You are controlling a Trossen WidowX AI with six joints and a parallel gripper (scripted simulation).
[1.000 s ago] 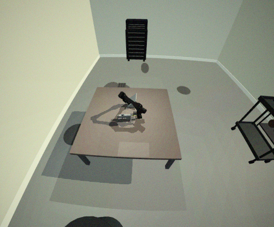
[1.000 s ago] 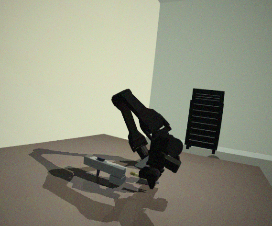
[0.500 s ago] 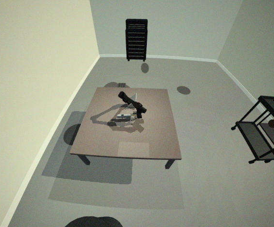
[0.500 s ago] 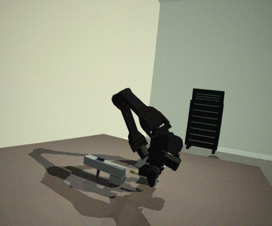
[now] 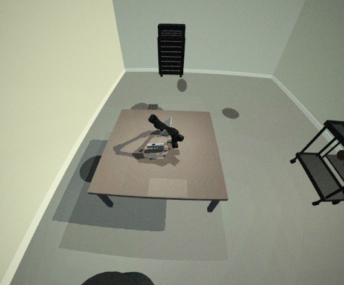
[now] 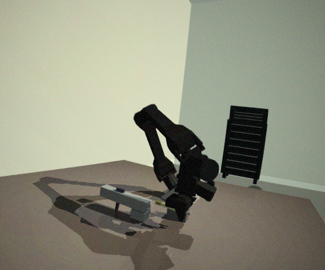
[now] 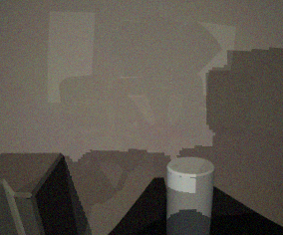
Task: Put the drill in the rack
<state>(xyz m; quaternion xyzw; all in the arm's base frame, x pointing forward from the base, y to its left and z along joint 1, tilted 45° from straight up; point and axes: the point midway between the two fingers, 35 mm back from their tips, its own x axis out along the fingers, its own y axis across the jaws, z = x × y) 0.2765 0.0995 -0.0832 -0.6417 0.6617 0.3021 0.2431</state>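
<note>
Right now my gripper tip is 80 mm past the grey block, 40 mm to the left of it and 10 mm above it. The rest, counted from my gripper tip: housing block: 10 mm ahead, 200 mm to the right, 10 mm above; dark blue t-shaped key: 10 mm ahead, 220 mm to the right, 20 mm above.
</note>
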